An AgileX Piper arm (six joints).
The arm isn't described. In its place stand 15 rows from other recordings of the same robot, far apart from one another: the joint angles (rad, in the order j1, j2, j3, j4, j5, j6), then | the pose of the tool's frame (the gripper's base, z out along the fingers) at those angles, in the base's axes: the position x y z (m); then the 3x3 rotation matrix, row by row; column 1 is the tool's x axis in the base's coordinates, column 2 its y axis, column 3 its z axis.
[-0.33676, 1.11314, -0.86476, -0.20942, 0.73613, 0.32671] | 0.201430 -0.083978 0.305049; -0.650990 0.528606 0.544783; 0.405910 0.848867 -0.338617; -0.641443 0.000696 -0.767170
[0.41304, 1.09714, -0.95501, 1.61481, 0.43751, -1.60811] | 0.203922 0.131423 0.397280; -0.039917 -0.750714 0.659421; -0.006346 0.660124 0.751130; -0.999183 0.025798 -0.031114
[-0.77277, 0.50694, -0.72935, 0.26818, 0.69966, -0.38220] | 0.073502 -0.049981 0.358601; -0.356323 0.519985 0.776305; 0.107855 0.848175 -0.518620; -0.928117 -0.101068 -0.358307
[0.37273, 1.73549, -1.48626, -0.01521, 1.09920, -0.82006] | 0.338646 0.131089 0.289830; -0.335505 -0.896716 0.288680; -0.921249 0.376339 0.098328; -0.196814 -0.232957 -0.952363
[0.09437, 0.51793, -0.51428, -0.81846, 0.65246, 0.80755] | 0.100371 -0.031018 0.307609; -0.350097 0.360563 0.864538; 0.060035 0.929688 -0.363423; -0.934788 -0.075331 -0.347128
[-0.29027, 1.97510, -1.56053, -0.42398, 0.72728, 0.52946] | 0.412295 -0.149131 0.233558; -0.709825 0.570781 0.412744; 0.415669 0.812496 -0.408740; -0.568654 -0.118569 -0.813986
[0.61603, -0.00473, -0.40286, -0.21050, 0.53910, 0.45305] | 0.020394 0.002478 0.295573; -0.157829 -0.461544 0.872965; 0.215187 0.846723 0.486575; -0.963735 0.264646 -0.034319
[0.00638, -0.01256, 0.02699, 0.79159, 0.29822, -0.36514] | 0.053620 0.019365 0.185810; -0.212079 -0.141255 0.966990; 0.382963 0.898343 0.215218; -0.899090 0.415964 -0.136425
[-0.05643, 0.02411, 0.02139, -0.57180, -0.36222, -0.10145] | 0.053018 0.014483 0.231473; 0.348748 0.105818 0.931224; -0.609236 0.780630 0.139457; -0.712184 -0.615970 0.336711
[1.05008, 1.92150, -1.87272, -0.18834, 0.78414, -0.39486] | 0.234220 0.384210 0.345938; 0.120757 -0.868958 0.479926; -0.794934 0.204917 0.571042; -0.594557 -0.450467 -0.666019
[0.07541, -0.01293, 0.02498, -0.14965, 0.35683, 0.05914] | 0.053108 -0.000740 0.173770; -0.270711 -0.047416 0.961492; -0.101695 0.994606 0.020417; -0.957274 -0.092252 -0.274073
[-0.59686, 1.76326, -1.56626, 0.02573, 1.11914, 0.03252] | 0.310587 -0.208508 0.301470; -0.754165 0.589026 0.290315; 0.565350 0.807291 -0.169294; -0.334088 0.036454 -0.941837
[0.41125, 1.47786, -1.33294, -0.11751, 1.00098, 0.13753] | 0.286336 0.115076 0.336451; -0.821528 -0.293339 0.488922; -0.278097 0.954738 0.105532; -0.497749 -0.049270 -0.865920
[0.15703, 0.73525, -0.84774, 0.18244, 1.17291, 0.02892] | 0.105067 0.032046 0.338491; -0.833910 -0.165293 0.526567; -0.032101 0.967009 0.252713; -0.550966 0.193837 -0.811704
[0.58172, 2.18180, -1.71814, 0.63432, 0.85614, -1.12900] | 0.370330 0.292293 0.187005; -0.175973 -0.981426 0.076394; -0.788454 0.186985 0.585983; -0.589384 0.042884 -0.806714
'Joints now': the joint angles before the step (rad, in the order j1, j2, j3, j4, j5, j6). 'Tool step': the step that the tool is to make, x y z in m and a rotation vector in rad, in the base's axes. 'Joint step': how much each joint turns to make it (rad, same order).
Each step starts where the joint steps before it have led.
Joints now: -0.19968, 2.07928, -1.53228, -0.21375, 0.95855, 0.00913
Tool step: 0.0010, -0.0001, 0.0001, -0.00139, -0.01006, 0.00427
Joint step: -0.00005, 0.00018, -0.00013, 0.00000, -0.01083, -0.00233
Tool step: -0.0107, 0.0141, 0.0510, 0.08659, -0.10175, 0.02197
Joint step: 0.00521, -0.12819, 0.00083, 0.13305, 0.03574, -0.07515
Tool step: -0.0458, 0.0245, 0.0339, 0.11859, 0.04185, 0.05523
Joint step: 0.01311, -0.18160, 0.12490, 0.13468, 0.11896, -0.08602
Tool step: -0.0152, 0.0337, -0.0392, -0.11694, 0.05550, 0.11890
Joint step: 0.12240, -0.01645, 0.18243, -0.14231, -0.12387, 0.05599
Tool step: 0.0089, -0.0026, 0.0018, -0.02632, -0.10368, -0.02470
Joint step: 0.00053, 0.00004, 0.00115, -0.03952, -0.10225, 0.05337
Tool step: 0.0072, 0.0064, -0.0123, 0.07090, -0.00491, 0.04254
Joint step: -0.00125, 0.03662, -0.00038, 0.10318, -0.04225, -0.08986
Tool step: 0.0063, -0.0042, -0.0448, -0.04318, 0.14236, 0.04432
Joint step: 0.00009, 0.12510, -0.00057, -0.05616, 0.01443, -0.01620
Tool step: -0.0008, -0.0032, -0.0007, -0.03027, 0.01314, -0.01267
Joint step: -0.00090, 0.00291, -0.00102, -0.04164, 0.01213, 0.03475
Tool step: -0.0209, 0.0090, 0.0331, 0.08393, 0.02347, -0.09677
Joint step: 0.00319, -0.11131, 0.01931, 0.09878, 0.12285, 0.04024
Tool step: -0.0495, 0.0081, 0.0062, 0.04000, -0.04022, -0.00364
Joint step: 0.00520, -0.18035, 0.21725, 0.05085, -0.07484, -0.01712
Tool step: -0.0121, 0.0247, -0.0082, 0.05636, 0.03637, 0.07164
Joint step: 0.06852, -0.01489, 0.05486, 0.07077, -0.00055, -0.04162
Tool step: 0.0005, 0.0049, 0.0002, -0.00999, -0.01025, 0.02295
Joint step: 0.02088, -0.00074, 0.00002, -0.01214, -0.00959, 0.00398
